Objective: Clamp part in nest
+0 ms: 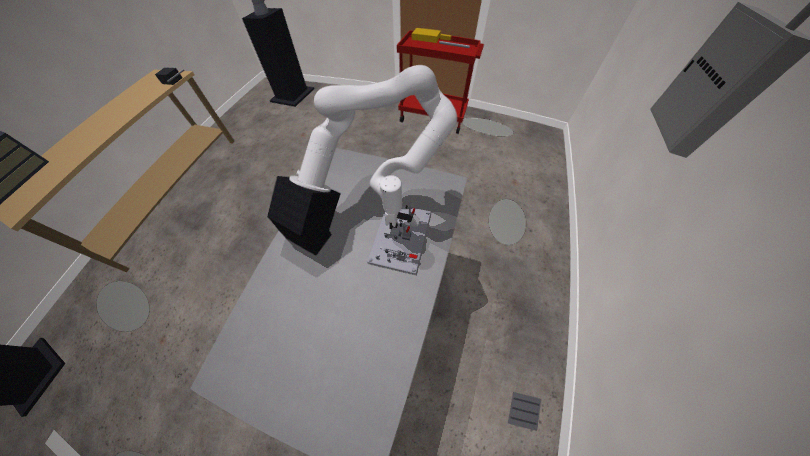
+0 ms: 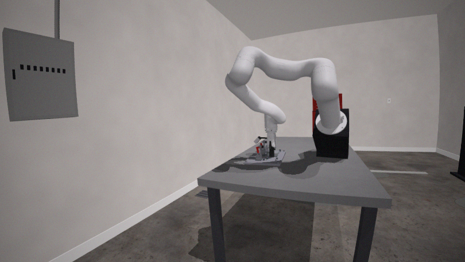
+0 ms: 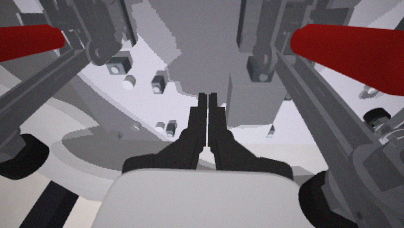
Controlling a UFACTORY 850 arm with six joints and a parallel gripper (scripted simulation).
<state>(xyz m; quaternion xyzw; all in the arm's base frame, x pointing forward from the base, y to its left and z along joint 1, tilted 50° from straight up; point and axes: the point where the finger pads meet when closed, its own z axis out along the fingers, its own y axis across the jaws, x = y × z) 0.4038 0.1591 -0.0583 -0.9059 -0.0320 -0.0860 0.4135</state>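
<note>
My gripper is now 4 cm to the left of the grey block part and 1 cm above it. Also, from my hand: grey fixture plate 5 cm ahead, 3 cm to the right, 3 cm below.
</note>
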